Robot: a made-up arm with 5 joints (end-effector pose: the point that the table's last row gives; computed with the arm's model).
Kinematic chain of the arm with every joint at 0, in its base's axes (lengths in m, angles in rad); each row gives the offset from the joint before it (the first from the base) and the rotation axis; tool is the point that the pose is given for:
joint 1: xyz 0 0 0.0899 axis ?
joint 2: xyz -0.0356 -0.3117 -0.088 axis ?
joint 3: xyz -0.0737 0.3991 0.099 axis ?
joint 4: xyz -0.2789 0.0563 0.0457 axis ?
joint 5: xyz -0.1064 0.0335 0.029 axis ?
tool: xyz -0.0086 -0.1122 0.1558
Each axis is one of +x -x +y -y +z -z.
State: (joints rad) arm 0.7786 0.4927 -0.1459 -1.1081 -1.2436
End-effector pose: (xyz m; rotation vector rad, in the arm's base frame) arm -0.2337 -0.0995 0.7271 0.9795 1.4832 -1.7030
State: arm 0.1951 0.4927 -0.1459 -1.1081 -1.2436
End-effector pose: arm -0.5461 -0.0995 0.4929 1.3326 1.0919 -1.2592
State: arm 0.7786 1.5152 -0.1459 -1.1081 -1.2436
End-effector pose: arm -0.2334 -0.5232 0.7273 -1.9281 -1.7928 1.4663
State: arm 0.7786 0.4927 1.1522 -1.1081 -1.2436
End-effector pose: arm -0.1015 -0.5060 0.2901 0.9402 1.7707 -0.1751
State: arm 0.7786 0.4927 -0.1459 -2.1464 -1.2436
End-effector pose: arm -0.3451 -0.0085 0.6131 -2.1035 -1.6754 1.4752
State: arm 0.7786 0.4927 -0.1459 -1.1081 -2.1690
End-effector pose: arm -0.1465 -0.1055 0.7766 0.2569 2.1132 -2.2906
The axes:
joint 1: +y
joint 2: +x
joint 3: +z
joint 4: -x
joint 5: +z

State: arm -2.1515 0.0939 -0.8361 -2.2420 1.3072
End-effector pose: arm 0.2060 0.2321 -0.2057 -0.3794 1.7623 -1.0287
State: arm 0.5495 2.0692 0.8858 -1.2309 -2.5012
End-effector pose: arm -0.4087 -0.6026 0.0602 1.4153 2.5283 0.1816
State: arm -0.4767 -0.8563 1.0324 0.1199 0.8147
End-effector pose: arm -0.2690 0.0378 -0.0277 -1.0898 0.4481 1.4809
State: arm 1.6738 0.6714 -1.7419 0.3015 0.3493
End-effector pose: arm 0.6401 0.0557 0.0335 -0.7979 2.1027 -1.3752
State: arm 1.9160 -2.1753 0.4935 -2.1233 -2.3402
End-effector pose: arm -0.0433 -0.2115 0.5701 -2.6206 0.7130 -1.1267
